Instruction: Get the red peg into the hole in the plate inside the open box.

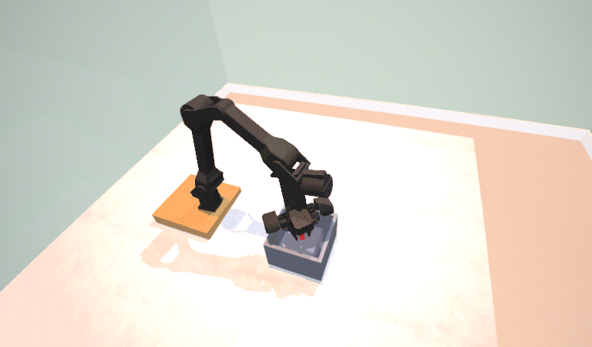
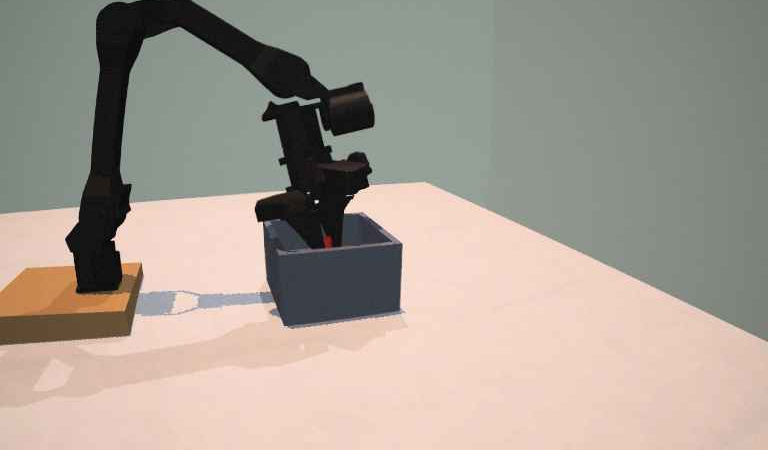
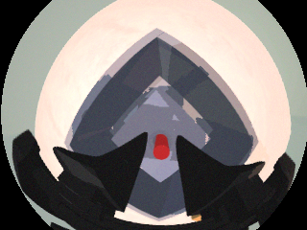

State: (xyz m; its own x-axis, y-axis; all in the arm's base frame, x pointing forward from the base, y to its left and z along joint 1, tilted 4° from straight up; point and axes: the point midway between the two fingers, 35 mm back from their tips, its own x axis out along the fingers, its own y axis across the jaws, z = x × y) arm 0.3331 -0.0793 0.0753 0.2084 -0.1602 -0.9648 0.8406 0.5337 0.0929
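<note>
The red peg lies 1 cm to the left of my gripper tip and 2 cm below it. From my gripper tip the other things lie so: pale plate: 1 cm to the left, 2 cm below; grey box: 1 cm to the left, 4 cm below.
</note>
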